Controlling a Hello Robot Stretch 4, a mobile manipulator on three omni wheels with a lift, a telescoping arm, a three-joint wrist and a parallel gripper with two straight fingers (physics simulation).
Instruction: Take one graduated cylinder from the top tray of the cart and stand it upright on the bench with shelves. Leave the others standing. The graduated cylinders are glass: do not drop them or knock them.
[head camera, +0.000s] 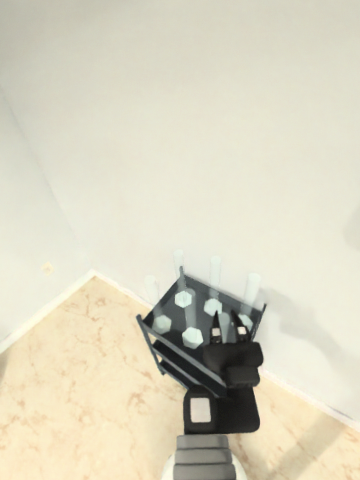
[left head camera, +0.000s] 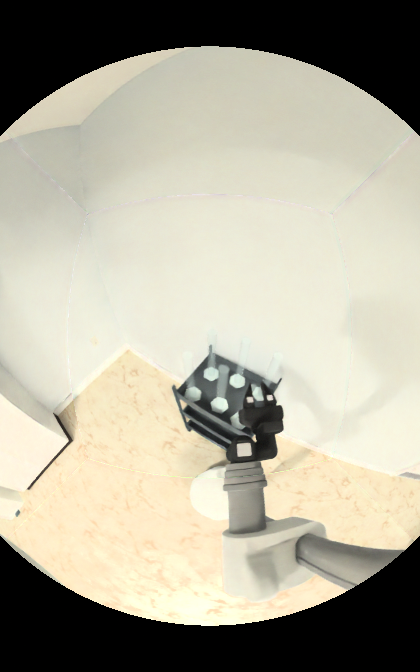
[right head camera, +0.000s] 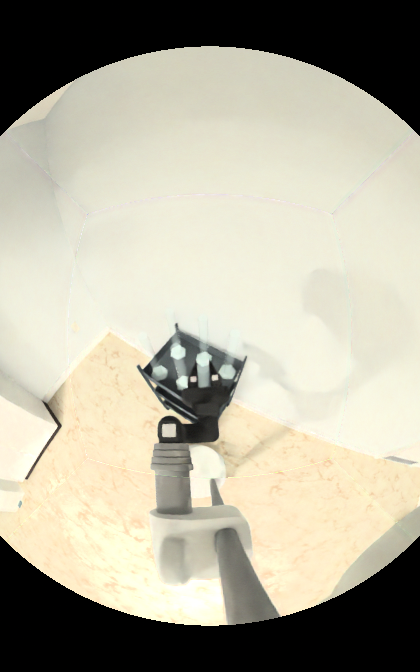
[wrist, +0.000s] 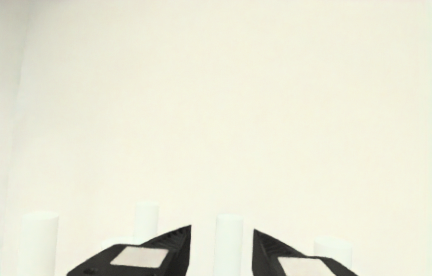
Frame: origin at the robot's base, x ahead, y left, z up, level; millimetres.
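Seen in the pictures: gripper, between the fingertips: (head camera: 224, 311) (wrist: 221, 246).
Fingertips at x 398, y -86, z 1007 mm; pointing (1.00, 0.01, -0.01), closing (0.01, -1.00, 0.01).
Offsets run from my fingertips to a thing's middle. "pt": to the spot under its first point.
The dark cart (head camera: 151, 345) stands by the wall. On its top tray @[pt 337 mm ahead, 31 mm left, 328 mm down] (head camera: 202, 286) (left head camera: 226, 364) (right head camera: 190, 341) several clear graduated cylinders with pale hexagonal bases stand upright. My gripper (head camera: 225, 314) (left head camera: 258, 387) (right head camera: 203, 366) (wrist: 221, 246) is open over the tray's front right part. The front right cylinder @[2 mm back, 2 mm left, 204 mm down] (head camera: 226, 330) (right head camera: 203, 376) shows between the fingers in the head and right head views, its base largely hidden by the gripper; no grip on it shows. In the wrist view, a farther cylinder @[pt 218 mm ahead, 14 mm right, 74 mm down] (wrist: 229, 245) shows between the fingertips. The bench with shelves cannot be made out.
Other cylinders flank the gripper: the back right one @[146 mm ahead, 135 mm right, 204 mm down] (head camera: 252, 287) (wrist: 332, 250) close on its right, the front middle one @[pt 70 mm ahead, 97 mm left, 317 mm down] (head camera: 192, 337) on its left. The cart's raised posts and rails lie around the tray. A pale wall (head camera: 200, 175) is behind. A white block (left head camera: 30, 440) stands at far left.
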